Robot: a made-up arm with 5 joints. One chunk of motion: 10 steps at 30 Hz.
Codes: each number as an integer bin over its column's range. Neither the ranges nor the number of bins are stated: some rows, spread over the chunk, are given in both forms.
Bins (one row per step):
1: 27 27 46 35 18 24
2: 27 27 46 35 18 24
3: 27 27 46 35 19 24
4: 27 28 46 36 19 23
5: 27 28 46 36 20 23
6: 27 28 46 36 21 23
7: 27 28 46 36 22 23
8: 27 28 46 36 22 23
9: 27 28 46 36 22 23
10: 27 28 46 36 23 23
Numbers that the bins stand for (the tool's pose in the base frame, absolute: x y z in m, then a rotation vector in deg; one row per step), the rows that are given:
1: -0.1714 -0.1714 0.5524 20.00 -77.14 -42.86
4: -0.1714 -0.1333 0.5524 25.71 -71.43 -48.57
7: -0.1714 -0.1333 0.5524 25.71 -54.29 -48.57
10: -0.1714 -0.1333 0.5524 25.71 -48.57 -48.57
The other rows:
2: -0.1714 -0.1714 0.5524 20.00 -77.14 -42.86
3: -0.1714 -0.1714 0.5524 20.00 -71.43 -42.86
5: -0.1714 -0.1333 0.5524 25.71 -65.71 -48.57
6: -0.1714 -0.1333 0.5524 25.71 -60.00 -48.57
8: -0.1714 -0.1333 0.5524 25.71 -54.29 -48.57
9: -0.1714 -0.1333 0.5524 25.71 -54.29 -48.57

